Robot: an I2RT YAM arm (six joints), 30 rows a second.
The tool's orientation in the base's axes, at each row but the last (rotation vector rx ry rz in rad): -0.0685, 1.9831, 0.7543; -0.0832, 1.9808, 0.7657; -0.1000, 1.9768, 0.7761; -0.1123, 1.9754, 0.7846; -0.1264, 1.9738, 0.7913; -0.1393, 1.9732, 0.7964
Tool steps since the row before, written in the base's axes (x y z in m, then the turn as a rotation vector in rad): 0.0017, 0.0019, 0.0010, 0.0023, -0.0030, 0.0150; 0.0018, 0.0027, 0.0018, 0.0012, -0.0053, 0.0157; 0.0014, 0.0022, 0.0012, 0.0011, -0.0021, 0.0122; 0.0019, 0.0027, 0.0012, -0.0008, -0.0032, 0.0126; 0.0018, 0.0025, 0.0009, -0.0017, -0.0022, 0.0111; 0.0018, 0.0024, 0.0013, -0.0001, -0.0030, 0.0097
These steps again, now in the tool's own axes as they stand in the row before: -0.0012, 0.0014, 0.0020, -0.0142, 0.0040, -0.0048; -0.0017, 0.0024, 0.0023, -0.0147, 0.0029, -0.0071; -0.0012, 0.0018, 0.0019, -0.0110, 0.0038, -0.0043; -0.0013, 0.0020, 0.0026, -0.0106, 0.0038, -0.0065; -0.0011, 0.0017, 0.0025, -0.0087, 0.0042, -0.0061; -0.0015, 0.0018, 0.0023, -0.0086, 0.0023, -0.0049
